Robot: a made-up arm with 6 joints. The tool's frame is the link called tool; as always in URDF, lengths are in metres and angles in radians.
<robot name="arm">
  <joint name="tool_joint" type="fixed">
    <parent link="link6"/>
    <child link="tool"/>
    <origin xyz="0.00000 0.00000 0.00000" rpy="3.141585 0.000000 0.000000"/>
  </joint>
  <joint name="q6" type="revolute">
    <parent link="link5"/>
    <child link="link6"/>
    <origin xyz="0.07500 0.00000 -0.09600"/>
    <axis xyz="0 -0.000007 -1"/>
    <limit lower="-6.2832" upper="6.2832" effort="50" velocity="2.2"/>
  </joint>
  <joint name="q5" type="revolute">
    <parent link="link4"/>
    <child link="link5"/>
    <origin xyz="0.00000 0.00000 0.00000"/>
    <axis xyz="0 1 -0.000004"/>
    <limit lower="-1.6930" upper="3.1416" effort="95" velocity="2.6"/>
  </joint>
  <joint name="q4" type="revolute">
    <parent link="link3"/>
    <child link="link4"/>
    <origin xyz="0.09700 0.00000 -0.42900"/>
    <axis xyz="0 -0.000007 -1"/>
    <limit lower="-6.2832" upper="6.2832" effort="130" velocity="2.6"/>
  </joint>
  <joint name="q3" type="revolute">
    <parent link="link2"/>
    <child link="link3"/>
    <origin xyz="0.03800 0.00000 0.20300"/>
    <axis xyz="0 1 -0.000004"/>
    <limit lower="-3.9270" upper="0.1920" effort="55" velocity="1.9"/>
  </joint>
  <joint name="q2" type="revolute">
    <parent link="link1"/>
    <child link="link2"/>
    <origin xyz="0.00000 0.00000 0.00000"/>
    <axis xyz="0 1 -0.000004"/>
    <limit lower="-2.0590" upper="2.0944" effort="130" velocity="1.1"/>
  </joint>
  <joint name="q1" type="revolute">
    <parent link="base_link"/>
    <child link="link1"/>
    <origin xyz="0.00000 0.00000 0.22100"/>
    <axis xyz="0 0 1"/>
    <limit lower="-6.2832" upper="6.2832" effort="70" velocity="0.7"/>
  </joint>
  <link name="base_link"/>
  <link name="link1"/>
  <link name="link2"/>
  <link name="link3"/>
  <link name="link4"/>
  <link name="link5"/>
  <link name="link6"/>
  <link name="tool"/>
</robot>
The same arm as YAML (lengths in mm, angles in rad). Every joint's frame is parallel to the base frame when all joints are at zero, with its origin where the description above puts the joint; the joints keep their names.
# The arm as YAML. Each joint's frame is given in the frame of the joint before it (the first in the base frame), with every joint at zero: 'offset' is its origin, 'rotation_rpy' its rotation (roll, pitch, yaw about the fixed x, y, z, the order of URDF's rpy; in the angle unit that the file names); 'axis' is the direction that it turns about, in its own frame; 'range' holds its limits. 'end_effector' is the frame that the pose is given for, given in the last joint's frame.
length_unit: mm
angle_unit: rad
chain:
  - id: q1
    offset: [0.0, 0.0, 221.0]
    rotation_rpy: [0.0, 0.0, 0.0]
    axis: [0.0, 0.0, 1.0]
    range: [-6.2832, 6.2832]
  - id: q2
    offset: [0.0, 0.0, 0.0]
    rotation_rpy: [0.0, 0.0, 0.0]
    axis: [0.0, 1.0, 0.0]
    range: [-2.059, 2.0944]
  - id: q3
    offset: [38.0, 0.0, 203.0]
    rotation_rpy: [0.0, 0.0, 0.0]
    axis: [0.0, 1.0, 0.0]
    range: [-3.927, 0.192]
  - id: q4
    offset: [97.0, 0.0, -429.0]
    rotation_rpy: [0.0, 0.0, 0.0]
    axis: [0.0, 0.0, -1.0]
    range: [-6.2832, 6.2832]
  - id: q5
    offset: [0.0, 0.0, 0.0]
    rotation_rpy: [0.0, 0.0, 0.0]
    axis: [0.0, 1.0, 0.0]
    range: [-1.693, 3.1416]
  - id: q6
    offset: [75.0, 0.0, -96.0]
    rotation_rpy: [0.0, 0.0, 0.0]
    axis: [0.0, 0.0, -1.0]
    range: [-6.2832, 6.2832]
end_effector:
  offset: [0.0, 0.0, 0.0]
  rotation_rpy: [3.1416, 0.0, 0.0]

